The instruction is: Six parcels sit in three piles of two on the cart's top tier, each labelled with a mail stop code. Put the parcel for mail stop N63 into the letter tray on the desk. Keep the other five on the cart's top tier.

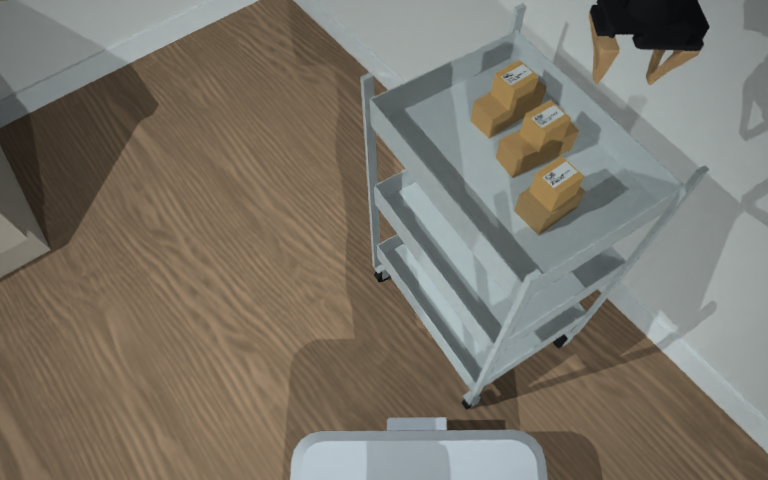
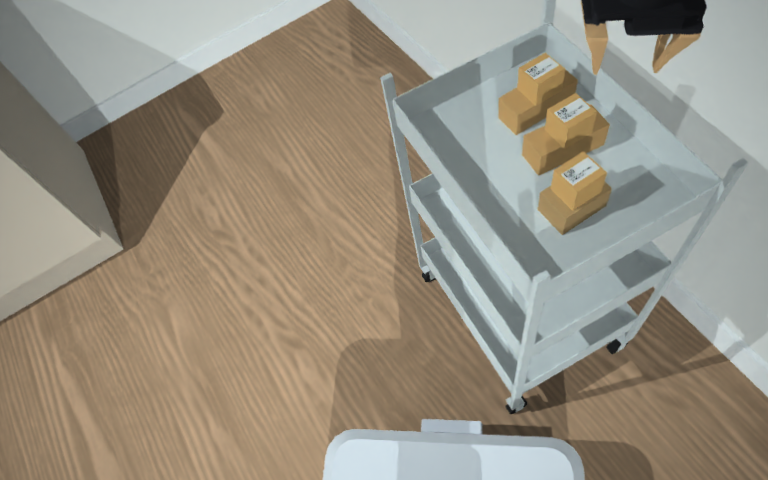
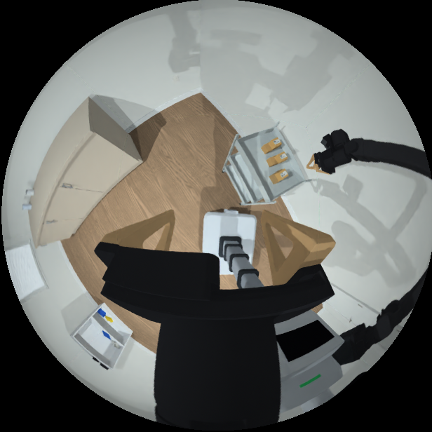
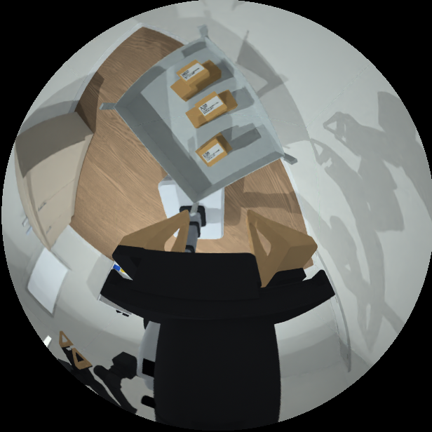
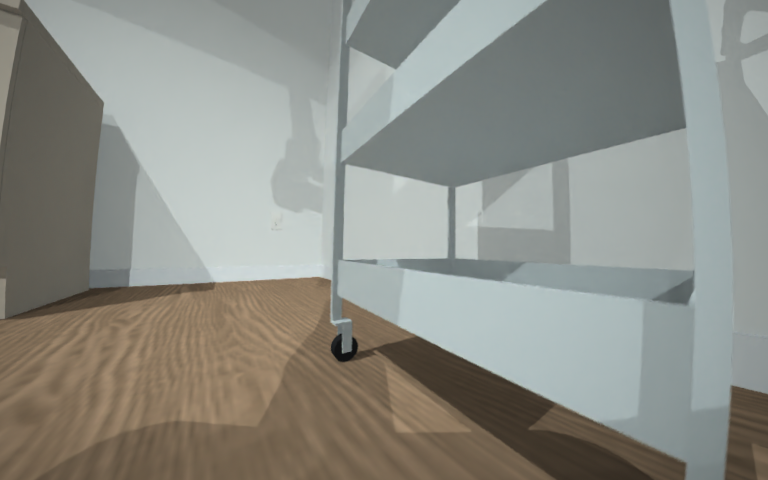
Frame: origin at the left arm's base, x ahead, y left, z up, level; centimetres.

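Seen in the pictures: left gripper, fingertip midpoint: point(image 2: 6, 0); right gripper, fingertip midpoint: point(image 1: 621, 80) point(image 2: 624, 70).
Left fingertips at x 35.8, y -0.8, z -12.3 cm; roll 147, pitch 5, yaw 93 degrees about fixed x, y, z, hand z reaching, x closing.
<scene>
Offsets run from my left fingertips to a thing's top centre. Level surfaces: height alone.
Six brown parcels stand in three piles of two on the grey cart's top tier @(dz -62.4 cm) point(image 1: 441, 124) point(image 2: 470, 124) point(image 4: 165, 100). The far pile's top parcel @(dz -52.2, dx +45.3, dy -38.4 cm) point(image 1: 512, 90) point(image 2: 538, 84) point(image 4: 192, 71) has a label that seems to begin with N; its digits are unclear. The middle top parcel @(dz -52.2, dx +35.9, dy -42.4 cm) point(image 1: 543, 133) point(image 2: 569, 127) point(image 4: 212, 105) and near top parcel @(dz -52.4, dx +24.2, dy -42.6 cm) point(image 1: 555, 189) point(image 2: 577, 186) point(image 4: 212, 150) carry other codes. The lower labels are covered. My right gripper point(image 1: 624, 82) point(image 2: 625, 72) point(image 4: 217, 214) is partly open, empty, high beyond the cart's far rim. My left gripper point(image 3: 217, 214) is wide open, empty, away from the parcels. I cannot identify the letter tray.
A beige cabinet-like unit point(image 2: 45, 237) point(image 3: 75, 170) with handles stands left of the cart. A white compartment box point(image 3: 95, 332) with blue and yellow items shows at lower left. My white wheeled base point(image 1: 419, 458) is close before the cart, and a wall is behind it.
</scene>
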